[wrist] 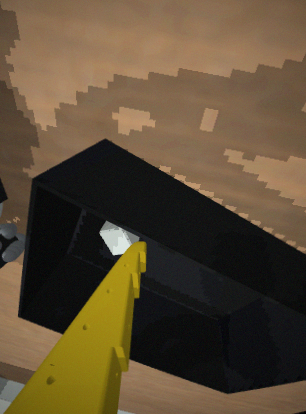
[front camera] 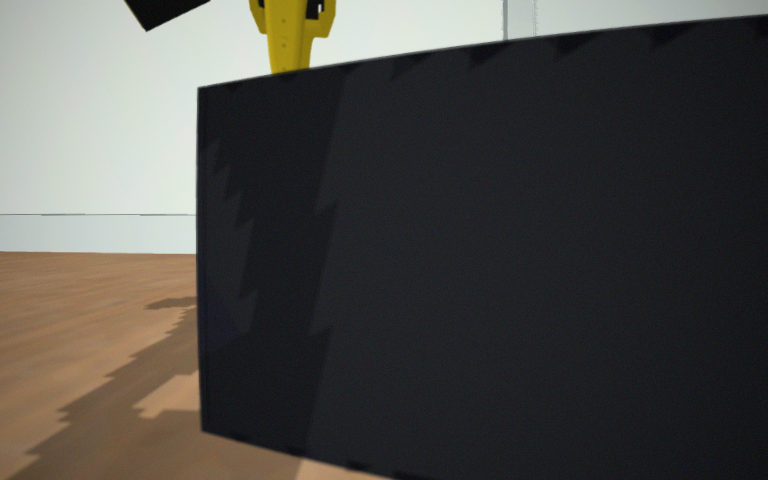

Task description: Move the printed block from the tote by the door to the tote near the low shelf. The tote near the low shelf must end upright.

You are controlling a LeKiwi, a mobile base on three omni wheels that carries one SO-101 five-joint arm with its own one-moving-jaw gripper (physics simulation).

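A black tote stands upright close in front of me, filling much of the front view. In the wrist view its open top shows. A small pale, faceted block lies inside it, near one end. My gripper is fully open and empty: one notched yellow jaw shows in the wrist view, with its tip drawn beside the block's lower right edge. In the front view a yellow jaw points down behind the tote's top edge. Whether the tip touches the block is unclear. A second tote does not show.
A pale wall with a baseboard stands behind the tote, with vertical lines at the upper right. Wooden floor with jagged shadows lies around the tote. A grey and black part shows at the wrist view's left edge.
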